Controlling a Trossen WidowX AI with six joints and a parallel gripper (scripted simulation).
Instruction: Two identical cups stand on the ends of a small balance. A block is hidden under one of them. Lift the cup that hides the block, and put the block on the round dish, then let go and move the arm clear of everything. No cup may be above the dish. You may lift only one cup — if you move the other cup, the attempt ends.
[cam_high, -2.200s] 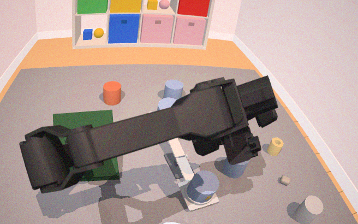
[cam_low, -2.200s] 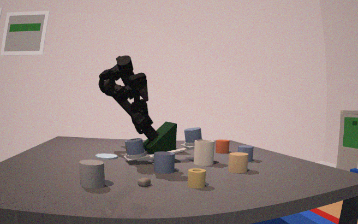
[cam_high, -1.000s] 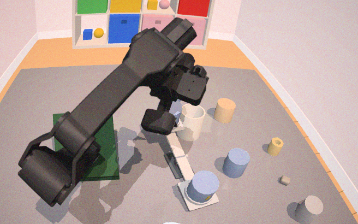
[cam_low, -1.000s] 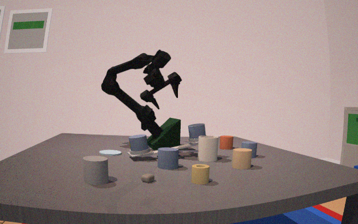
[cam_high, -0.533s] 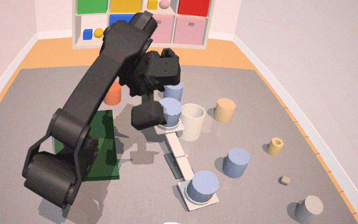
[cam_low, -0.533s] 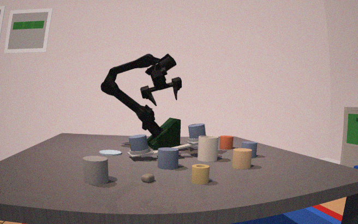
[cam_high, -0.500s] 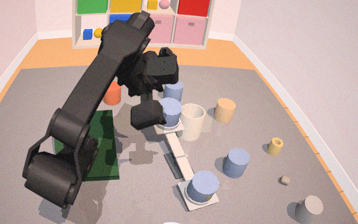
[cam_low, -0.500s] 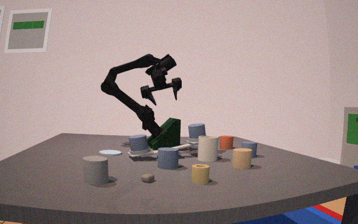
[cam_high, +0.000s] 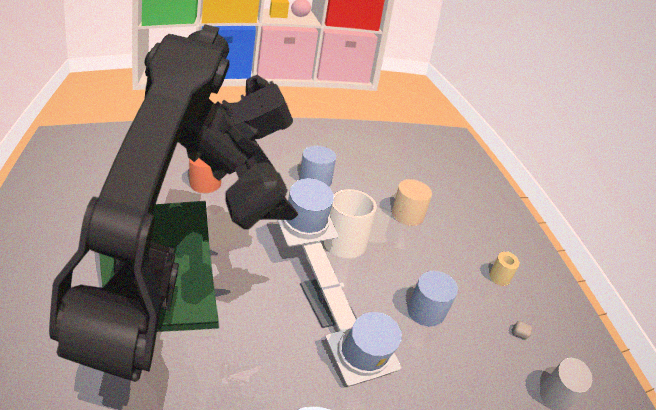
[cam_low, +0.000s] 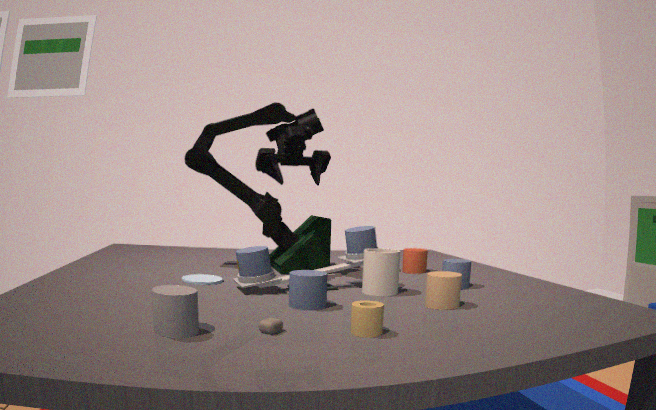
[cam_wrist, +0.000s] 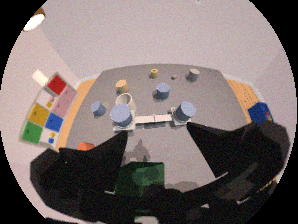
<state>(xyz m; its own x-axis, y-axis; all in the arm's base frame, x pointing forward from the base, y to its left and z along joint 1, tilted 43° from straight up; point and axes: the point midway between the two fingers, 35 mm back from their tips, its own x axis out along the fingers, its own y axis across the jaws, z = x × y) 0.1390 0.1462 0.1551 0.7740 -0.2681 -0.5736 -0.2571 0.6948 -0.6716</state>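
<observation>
The pale green block is 19 cm below my gripper tip, 13 cm ahead of it and 11 cm to the right of it. From my gripper tip the other things lie so: balance beam (20 cm below, 9 cm ahead, 2 cm to the left); balance (21 cm below, 10 cm ahead, 3 cm to the left); cream cup (19 cm below, 17 cm to the left, 14 cm ahead).
</observation>
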